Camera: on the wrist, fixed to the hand. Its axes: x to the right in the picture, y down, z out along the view.
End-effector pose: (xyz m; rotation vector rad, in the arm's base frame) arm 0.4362 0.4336 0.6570 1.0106 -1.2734 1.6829
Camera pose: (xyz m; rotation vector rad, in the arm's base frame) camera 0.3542 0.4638 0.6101 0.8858 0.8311 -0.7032
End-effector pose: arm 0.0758 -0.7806 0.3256 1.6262 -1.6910 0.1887
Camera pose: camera 0.0177 -0.7301 0.3882 1.8278 1.7776 -0.9025
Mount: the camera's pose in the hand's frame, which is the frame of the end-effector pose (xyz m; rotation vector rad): -0.0084 0.0858 -0.0491 -0.1629 0.4052 -3.0013
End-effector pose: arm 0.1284 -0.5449 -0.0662 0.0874 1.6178 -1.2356
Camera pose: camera 0.1499 -0.4648 -0.1206 1.4677 -0.4001 1.1856
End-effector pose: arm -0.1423 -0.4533 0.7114 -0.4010 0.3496 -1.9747
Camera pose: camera -0.0904 -0.4780 0.6305 0.1521 0.0933 1.2253
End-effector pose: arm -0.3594 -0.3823 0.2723 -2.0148 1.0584 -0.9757
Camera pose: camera -0.4363 -0.4244 0.2258 1.0129 1.6710 1.0502
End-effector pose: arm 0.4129 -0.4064 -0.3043 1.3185 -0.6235 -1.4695
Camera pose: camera 0.4868 -0.4165 -0.2389 -0.8174 -1.5109 1.1509
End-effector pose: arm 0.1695 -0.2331 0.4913 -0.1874 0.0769 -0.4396
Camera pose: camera 0.1920 -0.1613 0.4266 0.1864 -0.1463 2.7850
